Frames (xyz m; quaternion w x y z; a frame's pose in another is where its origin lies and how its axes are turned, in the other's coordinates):
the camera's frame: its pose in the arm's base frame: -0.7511 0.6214 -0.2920 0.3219 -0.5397 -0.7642 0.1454
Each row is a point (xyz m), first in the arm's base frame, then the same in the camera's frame.
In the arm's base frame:
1: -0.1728 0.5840 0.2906
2: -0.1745 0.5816 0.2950
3: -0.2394 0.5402 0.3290
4: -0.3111 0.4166 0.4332
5: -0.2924 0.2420 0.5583
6: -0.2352 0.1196 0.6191
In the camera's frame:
1: 0.0393 0.0770 -0.8172
2: 0.0389 0.0723 -0.8197
3: 0.0259 -0.0101 -0.8083
4: -0.0376 -0.1682 -0.8554
5: -0.1600 -0.2913 -0.9833
6: -0.2641 -0.3300 -1.0814

